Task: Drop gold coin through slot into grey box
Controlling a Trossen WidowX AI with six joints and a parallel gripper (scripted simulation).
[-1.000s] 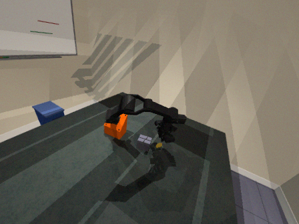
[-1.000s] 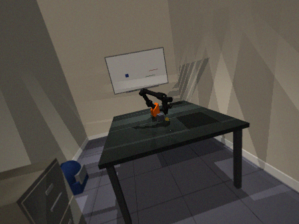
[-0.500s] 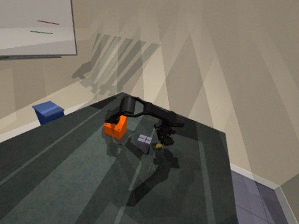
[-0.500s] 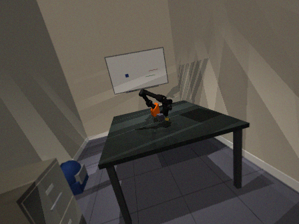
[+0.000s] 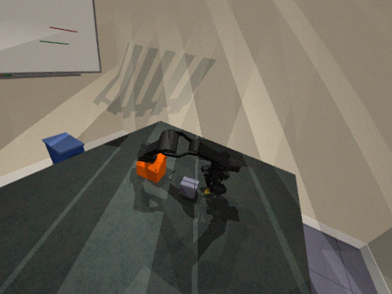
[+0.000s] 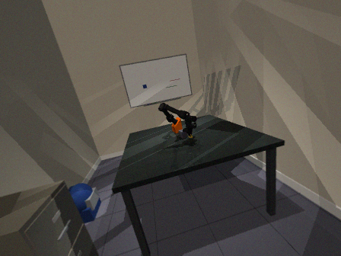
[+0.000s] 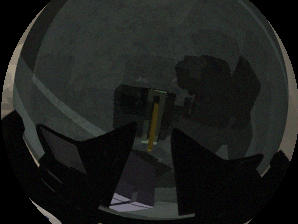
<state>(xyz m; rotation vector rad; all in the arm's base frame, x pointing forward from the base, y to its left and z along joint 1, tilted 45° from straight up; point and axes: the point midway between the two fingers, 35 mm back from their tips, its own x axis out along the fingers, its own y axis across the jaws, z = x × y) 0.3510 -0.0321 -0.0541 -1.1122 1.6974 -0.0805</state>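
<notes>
Now: the gold coin 10 mm below my gripper tip.
</notes>
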